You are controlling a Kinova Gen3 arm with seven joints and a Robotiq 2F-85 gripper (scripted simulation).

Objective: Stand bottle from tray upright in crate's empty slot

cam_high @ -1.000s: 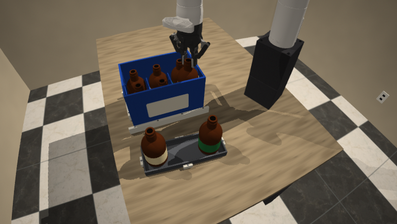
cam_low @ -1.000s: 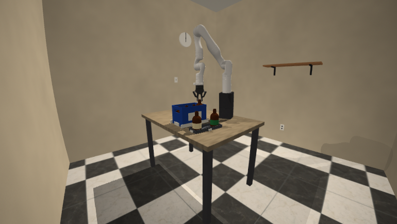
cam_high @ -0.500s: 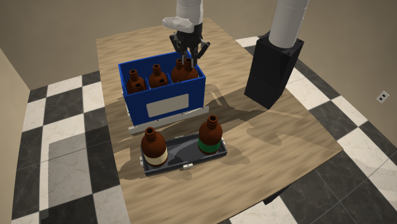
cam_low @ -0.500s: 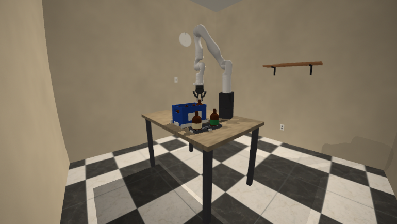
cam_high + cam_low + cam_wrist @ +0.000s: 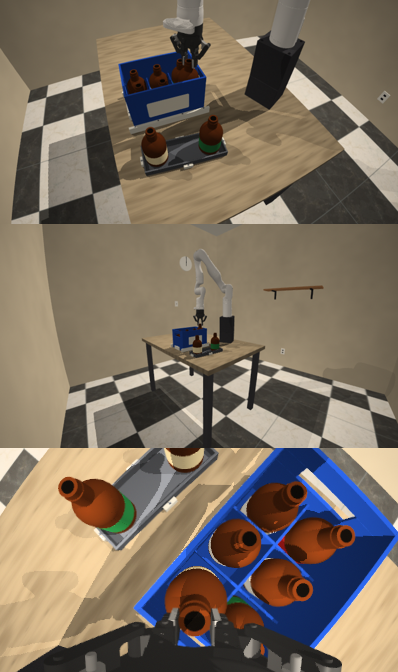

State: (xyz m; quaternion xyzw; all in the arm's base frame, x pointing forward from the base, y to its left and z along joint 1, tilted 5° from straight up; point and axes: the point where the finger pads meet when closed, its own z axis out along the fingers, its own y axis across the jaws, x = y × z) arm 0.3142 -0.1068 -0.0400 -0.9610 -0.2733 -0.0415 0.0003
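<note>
Right now my hand is 130 mm above the blue crate, 90 mm short of it and 60 mm to the left of it. The rest, counted from my hand: dark grey tray 200 mm below, 180 mm to the left, 120 mm ahead.
</note>
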